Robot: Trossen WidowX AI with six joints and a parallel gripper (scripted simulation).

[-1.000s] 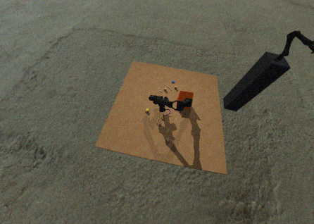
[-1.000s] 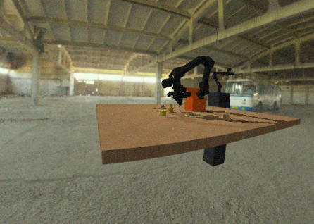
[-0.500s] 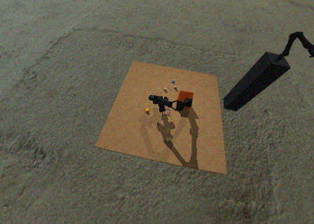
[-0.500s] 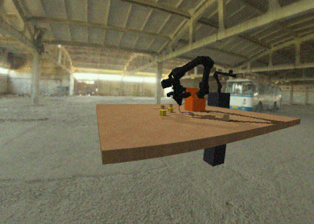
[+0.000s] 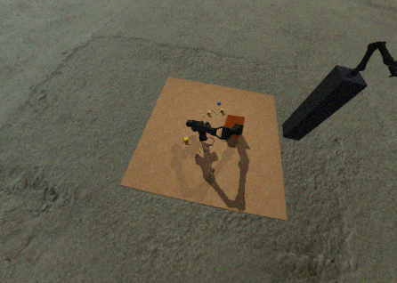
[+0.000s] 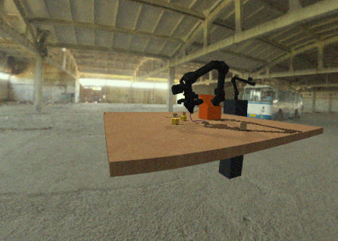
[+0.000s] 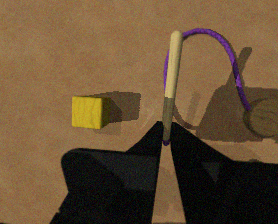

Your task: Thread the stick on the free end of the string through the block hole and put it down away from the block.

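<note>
My gripper tip is 5 cm past the round button, 10 cm to the right of it and 5 cm above it. From my gripper tip the other things lie so: blue piece (8 cm behind, 46 cm to the right, 5 cm below); then tan cube (14 cm behind, 34 cm to the left, 4 cm below).
</note>
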